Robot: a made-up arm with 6 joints.
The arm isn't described. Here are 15 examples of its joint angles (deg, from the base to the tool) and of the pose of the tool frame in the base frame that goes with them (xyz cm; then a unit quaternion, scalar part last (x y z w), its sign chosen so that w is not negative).
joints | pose
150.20 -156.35 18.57 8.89 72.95 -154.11 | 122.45 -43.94 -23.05 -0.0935 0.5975 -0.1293 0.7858
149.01 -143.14 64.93 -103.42 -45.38 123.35 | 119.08 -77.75 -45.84 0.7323 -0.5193 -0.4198 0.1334
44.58 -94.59 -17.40 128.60 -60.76 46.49 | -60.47 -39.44 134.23 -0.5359 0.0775 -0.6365 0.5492
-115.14 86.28 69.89 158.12 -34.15 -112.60 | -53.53 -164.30 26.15 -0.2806 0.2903 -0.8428 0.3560
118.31 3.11 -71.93 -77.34 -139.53 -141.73 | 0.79 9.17 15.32 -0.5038 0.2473 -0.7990 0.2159
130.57 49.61 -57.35 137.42 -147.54 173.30 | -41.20 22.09 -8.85 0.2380 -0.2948 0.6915 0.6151
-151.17 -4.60 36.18 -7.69 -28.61 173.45 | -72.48 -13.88 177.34 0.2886 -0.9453 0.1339 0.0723
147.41 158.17 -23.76 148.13 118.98 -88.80 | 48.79 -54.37 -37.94 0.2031 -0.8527 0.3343 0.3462
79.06 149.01 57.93 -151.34 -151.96 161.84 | -14.91 29.20 -121.54 0.4876 -0.1829 0.7325 0.4385
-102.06 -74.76 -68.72 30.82 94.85 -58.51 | -24.26 -19.01 82.50 -0.3490 -0.4552 -0.1581 0.8037
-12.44 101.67 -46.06 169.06 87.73 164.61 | -1.86 23.54 -30.52 -0.1136 -0.8596 0.1133 0.4852
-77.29 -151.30 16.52 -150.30 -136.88 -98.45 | -9.00 130.72 6.55 -0.1064 0.4628 -0.2364 0.8477
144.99 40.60 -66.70 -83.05 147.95 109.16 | 3.24 1.13 11.02 -0.5070 -0.6860 -0.0818 0.5155
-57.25 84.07 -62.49 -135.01 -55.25 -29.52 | 5.06 22.21 8.03 -0.6254 0.1192 0.5325 0.5578
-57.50 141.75 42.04 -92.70 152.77 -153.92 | 4.88 -5.64 -111.08 0.1359 -0.8024 -0.1196 0.5687
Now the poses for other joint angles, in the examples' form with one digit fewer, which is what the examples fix.
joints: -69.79 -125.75 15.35 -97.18 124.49 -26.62
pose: -39.8 116.4 76.1 -0.252 0.721 -0.526 0.375
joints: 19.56 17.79 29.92 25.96 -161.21 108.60
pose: 116.9 19.6 142.7 -0.339 0.682 0.647 0.032
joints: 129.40 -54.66 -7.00 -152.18 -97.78 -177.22
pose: -23.7 -3.2 149.4 0.744 -0.600 0.290 0.049
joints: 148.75 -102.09 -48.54 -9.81 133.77 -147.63
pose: 22.1 13.1 101.5 -0.306 0.130 -0.176 0.927
